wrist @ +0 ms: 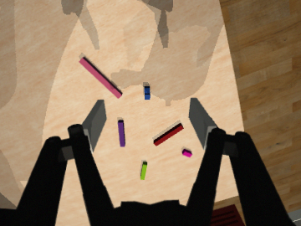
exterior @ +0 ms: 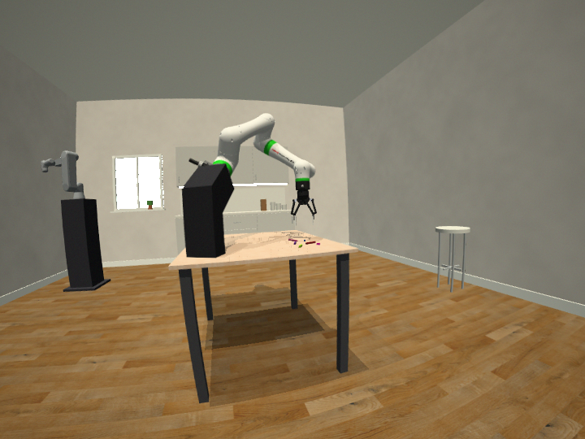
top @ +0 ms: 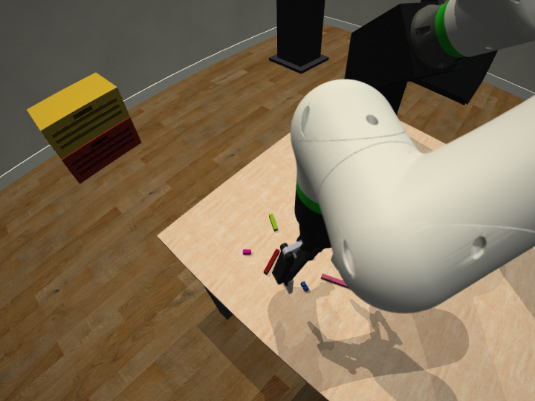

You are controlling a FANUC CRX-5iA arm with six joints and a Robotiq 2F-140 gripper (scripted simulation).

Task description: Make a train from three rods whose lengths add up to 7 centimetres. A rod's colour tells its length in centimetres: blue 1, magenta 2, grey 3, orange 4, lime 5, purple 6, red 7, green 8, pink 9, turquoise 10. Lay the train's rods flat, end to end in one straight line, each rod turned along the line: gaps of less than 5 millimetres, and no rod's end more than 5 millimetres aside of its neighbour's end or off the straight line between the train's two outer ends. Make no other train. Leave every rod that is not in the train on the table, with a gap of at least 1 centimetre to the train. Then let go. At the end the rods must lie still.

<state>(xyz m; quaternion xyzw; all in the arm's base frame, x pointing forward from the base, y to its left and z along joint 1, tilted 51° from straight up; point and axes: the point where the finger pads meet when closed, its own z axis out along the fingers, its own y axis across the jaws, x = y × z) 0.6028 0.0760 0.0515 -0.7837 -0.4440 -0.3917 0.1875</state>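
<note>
The lime rod lies 200 mm to the right of my hand, 120 mm below it and 80 mm behind it. From my hand the other things lie so: red rod: 120 mm to the right, 120 mm below; then blue cube: 120 mm below, 20 mm to the right, 10 mm behind; then pink rod: 120 mm below, 70 mm behind, 40 mm to the left.
</note>
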